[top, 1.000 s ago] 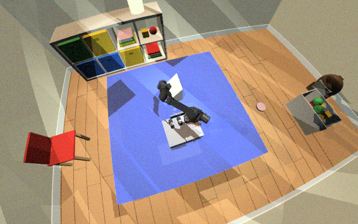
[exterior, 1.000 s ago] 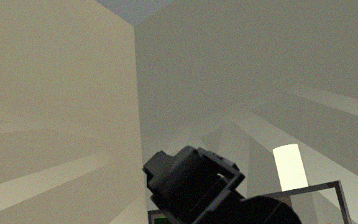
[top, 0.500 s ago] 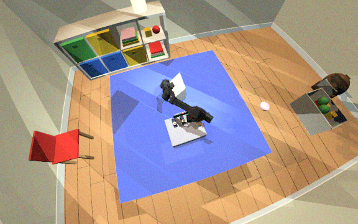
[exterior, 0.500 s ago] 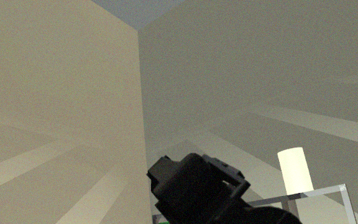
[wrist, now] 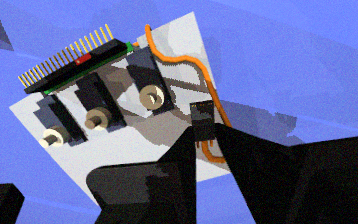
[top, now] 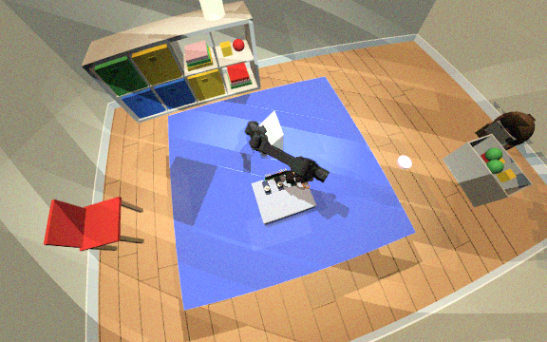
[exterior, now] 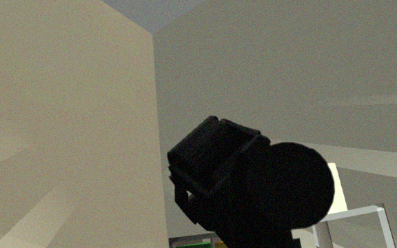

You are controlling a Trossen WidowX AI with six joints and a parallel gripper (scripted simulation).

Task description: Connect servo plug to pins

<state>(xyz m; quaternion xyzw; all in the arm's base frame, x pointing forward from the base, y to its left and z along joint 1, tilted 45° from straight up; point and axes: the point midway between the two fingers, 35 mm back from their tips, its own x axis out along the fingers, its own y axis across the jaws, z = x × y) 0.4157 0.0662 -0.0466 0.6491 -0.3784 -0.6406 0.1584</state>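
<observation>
Now: gripper tip 11 cm past the red band, 8 cm to the left of it and 3 cm above it. The rest, counted from my gripper tip: grey holder: 5 cm ahead, 12 cm to the right, 8 cm below.
</observation>
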